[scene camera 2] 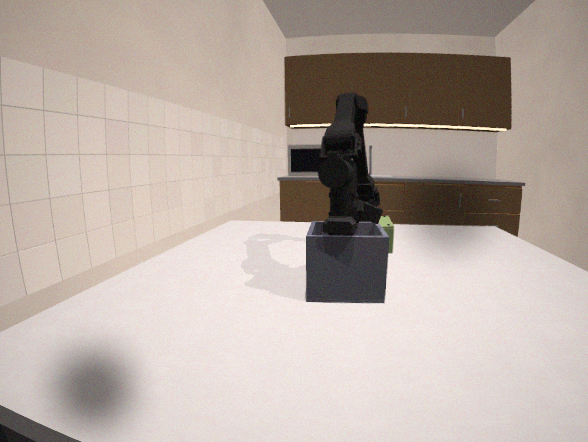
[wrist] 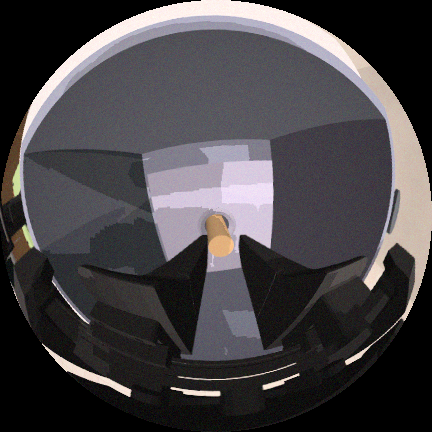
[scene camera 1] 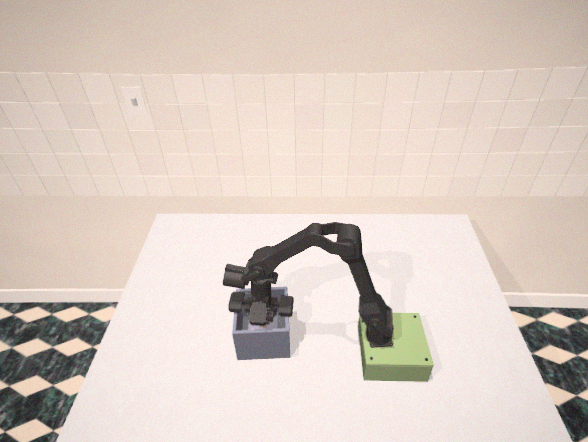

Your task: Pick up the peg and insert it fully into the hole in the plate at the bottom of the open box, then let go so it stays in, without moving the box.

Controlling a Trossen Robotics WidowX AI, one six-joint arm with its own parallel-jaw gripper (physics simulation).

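Places are measured from the arm's base along level axes (x ahead, y left, z up), in metres.
Where they show: gripper, fingertip midpoint: [wrist: 223, 240]; arm's base, origin of the base link: [scene camera 1: 379, 337].
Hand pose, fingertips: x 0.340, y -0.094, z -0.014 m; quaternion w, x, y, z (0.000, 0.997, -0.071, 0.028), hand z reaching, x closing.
Each offset is from my fingertips to the top centre of the thing. Level surfaces: height alone.
The open box @[dz +0.069, dx -0.003, dy +0.008 m] [scene camera 1: 262, 345] [scene camera 2: 346, 272] [wrist: 215, 85] is grey-blue and stands on the table. In the wrist view, the pale plate @[dz -0.008, dx -0.003, dy +0.008 m] [wrist: 250, 195] lies at its bottom. The orange peg @[dz +0.020, dx -0.004, dy +0.008 m] [wrist: 218, 234] rises from the plate's round hole, its far end in the hole and its near end towards the fingertips. Dark hole shows beside the peg; its depth in the hole is hidden. My gripper [wrist: 223, 240] points down into the box and is partly open, with a fingertip on each side of the peg's near end and narrow gaps beside it. Box walls and the gripper body hide the fingertips in both scene views.
The arm arches over the table @[dz -0.069 m] [scene camera 1: 320, 400] [scene camera 2: 425, 350] from its green base block [scene camera 1: 405, 345] [scene camera 2: 388, 235], right of the box in scene camera 1. The box walls surround the fingers. Tiled walls and brown kitchen cabinets [scene camera 2: 395, 90] stand beyond the table.
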